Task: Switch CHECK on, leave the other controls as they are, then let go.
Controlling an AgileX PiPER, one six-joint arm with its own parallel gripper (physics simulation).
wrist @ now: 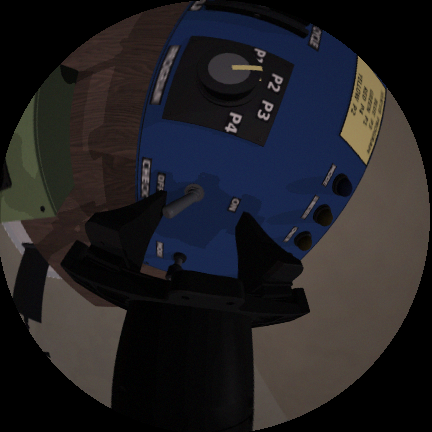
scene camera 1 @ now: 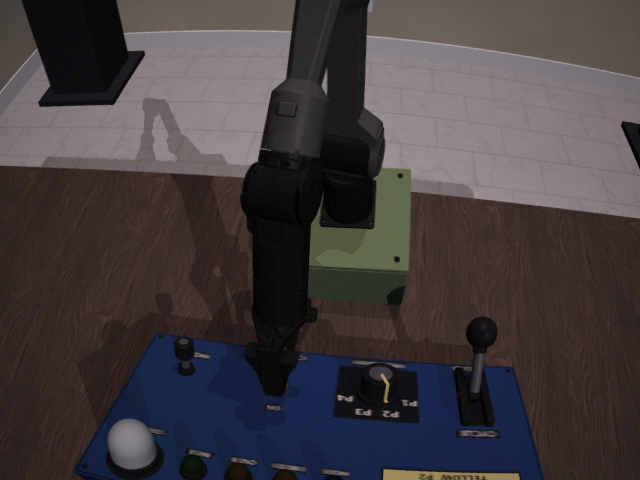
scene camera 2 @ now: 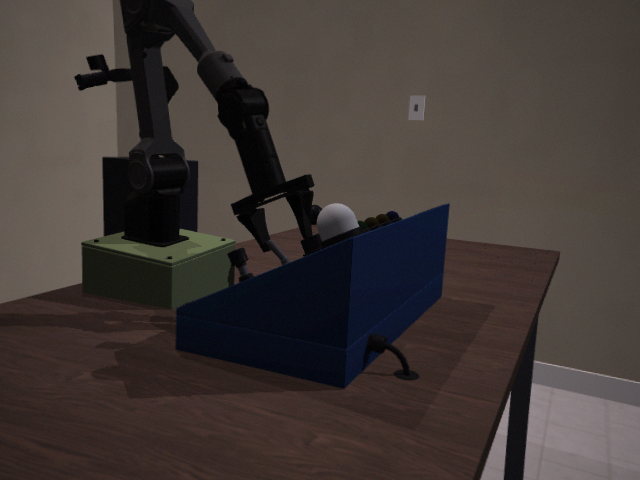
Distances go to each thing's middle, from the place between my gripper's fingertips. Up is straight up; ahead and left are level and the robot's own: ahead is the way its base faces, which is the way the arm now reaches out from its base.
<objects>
The blue sloped panel [scene camera 1: 214, 413] is 80 mm ahead of my hand, 60 mm to the left of it and 30 mm below it. The rest, counted from my hand: program dial [wrist: 229, 76]: 120 mm to the left, 20 mm below; then ball-topped cycle lever [scene camera 1: 481, 333]: 240 mm to the left, 40 mm behind.
</objects>
